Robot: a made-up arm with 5 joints.
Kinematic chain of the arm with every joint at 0, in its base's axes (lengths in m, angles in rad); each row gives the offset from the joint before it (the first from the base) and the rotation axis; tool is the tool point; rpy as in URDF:
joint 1: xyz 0 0 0.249 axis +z
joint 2: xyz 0 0 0 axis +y
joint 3: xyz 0.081 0 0.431 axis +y
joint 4: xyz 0.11 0 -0.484 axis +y
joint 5: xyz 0.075 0 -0.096 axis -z
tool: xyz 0 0 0 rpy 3.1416 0 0
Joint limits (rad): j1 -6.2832..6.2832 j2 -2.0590..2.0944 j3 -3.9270..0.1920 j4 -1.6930..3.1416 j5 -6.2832..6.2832
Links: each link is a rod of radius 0.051 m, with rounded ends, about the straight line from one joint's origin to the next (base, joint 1, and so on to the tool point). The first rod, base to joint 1, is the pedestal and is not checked.
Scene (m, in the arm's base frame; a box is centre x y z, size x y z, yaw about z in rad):
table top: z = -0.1
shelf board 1: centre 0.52 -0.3 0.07 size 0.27 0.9 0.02 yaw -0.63
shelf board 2: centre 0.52 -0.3 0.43 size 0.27 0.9 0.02 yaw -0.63
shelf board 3: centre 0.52 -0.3 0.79 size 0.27 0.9 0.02 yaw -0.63
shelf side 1: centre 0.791 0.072 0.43 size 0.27 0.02 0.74 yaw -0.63
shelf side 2: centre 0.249 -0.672 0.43 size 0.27 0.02 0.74 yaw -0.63
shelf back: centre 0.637 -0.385 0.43 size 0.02 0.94 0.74 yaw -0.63
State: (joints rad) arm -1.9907 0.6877 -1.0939 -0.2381 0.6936
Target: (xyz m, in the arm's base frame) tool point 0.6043 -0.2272 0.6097
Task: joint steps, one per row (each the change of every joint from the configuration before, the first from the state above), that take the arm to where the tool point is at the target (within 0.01 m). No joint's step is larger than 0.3 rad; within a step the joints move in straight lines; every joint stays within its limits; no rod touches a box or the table.
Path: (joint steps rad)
1: 0.1137 -0.2504 0.0980 0.1296 0.1183
2: 0.1138 -0.2503 0.0980 0.1295 0.1182
3: 0.1137 -0.2504 0.0980 0.1296 0.1183
4: 0.1137 -0.2504 0.0980 0.1295 0.1182
5: 0.2841 -0.0822 0.0559 -0.1581 -0.0946
6: 0.2841 -0.0823 0.0560 -0.1581 -0.0946
7: 0.2841 -0.0823 0.0559 -0.1581 -0.0946
8: 0.2840 -0.0822 0.0560 -0.1581 -0.0946
9: 0.2841 -0.0823 0.0560 -0.1581 -0.0946
10: -0.0814 0.2275 -0.2027 0.0496 0.0000
11: -0.0814 0.2275 -0.2026 0.0496 0.0000
12: -0.0814 0.2274 -0.2026 0.0496 0.0000

